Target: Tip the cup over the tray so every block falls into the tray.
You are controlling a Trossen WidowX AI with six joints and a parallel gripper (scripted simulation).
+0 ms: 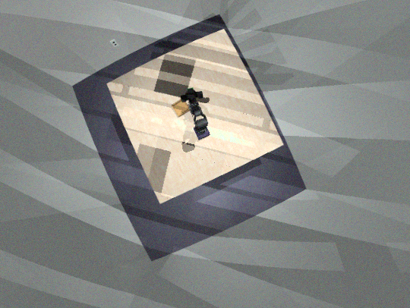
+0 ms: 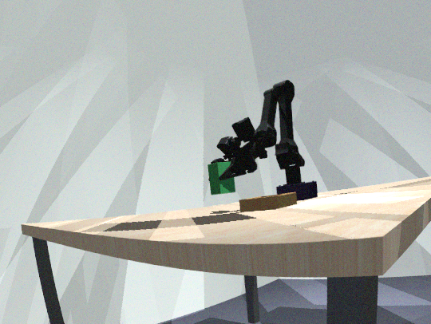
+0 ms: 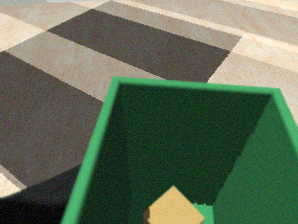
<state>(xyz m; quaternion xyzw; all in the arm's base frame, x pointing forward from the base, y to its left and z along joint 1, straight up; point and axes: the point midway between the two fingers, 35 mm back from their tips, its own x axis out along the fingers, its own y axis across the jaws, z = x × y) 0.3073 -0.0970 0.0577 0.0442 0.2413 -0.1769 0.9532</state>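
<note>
Now: gripper tip 3 cm past the tan block and 1 cm to the right of it. From my gripper tip the other things lie so: red block: 3 cm behind, 1 cm to the left, 2 cm below; blue block: 2 cm behind, 1 cm to the left, 3 cm below; green square cup: 2 cm behind, 1 cm to the left, 2 cm below.
</note>
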